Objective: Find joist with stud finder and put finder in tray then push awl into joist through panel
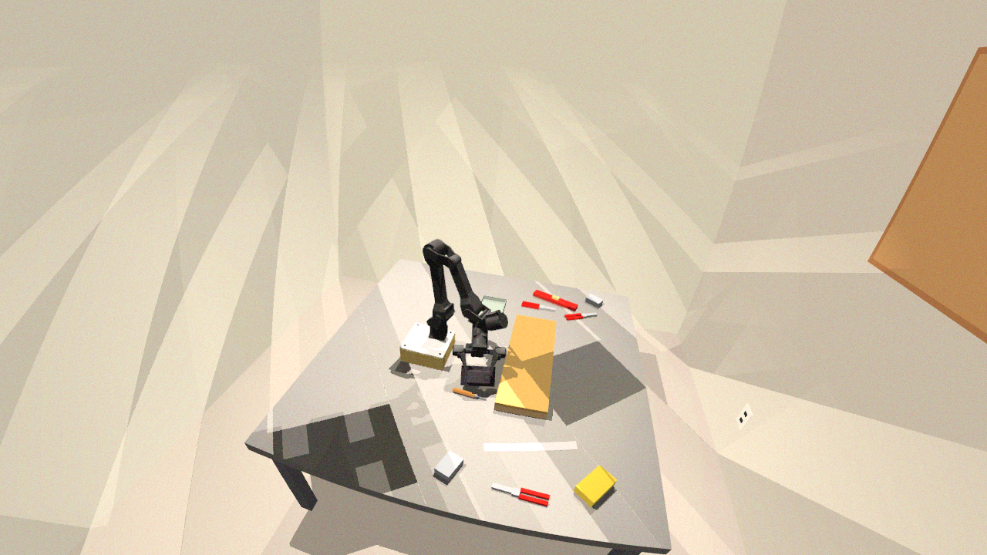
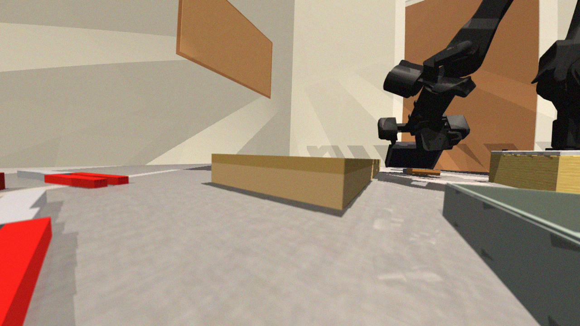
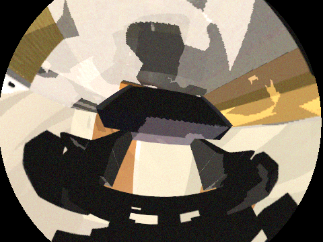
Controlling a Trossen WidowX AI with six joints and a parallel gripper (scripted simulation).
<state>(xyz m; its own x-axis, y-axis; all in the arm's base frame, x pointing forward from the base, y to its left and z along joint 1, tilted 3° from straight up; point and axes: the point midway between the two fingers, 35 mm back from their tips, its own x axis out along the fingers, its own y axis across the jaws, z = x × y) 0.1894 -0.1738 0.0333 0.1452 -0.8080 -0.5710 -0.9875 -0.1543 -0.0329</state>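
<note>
My gripper tip is 1 cm short of the stud finder and 1 cm above it. Also, from my gripper tip: white strip: 21 cm to the right, 21 cm ahead, 8 cm below; pale green tray: 50 cm to the left, 7 cm below, 2 cm behind; awl: 7 cm below, 3 cm to the right, 1 cm behind.
</note>
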